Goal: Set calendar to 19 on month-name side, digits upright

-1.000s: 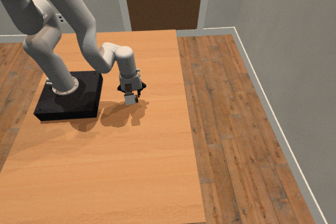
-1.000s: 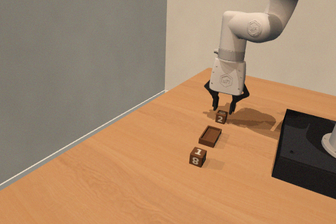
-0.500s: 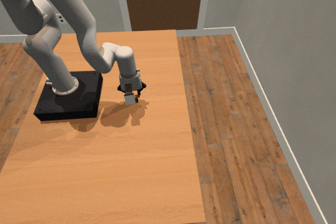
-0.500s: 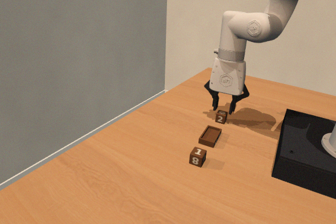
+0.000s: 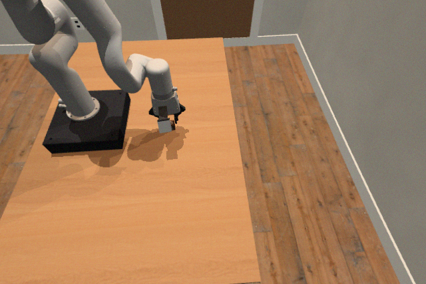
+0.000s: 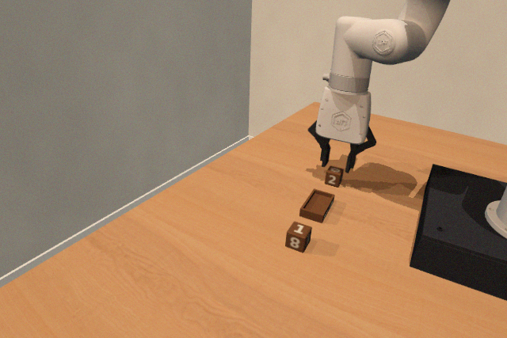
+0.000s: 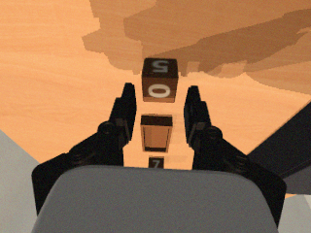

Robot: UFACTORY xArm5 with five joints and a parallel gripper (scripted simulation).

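My hand is 4 cm above the brown date cube. From my hand the other things lie so: tray (11 cm to the left, 5 cm below, 2 cm behind).
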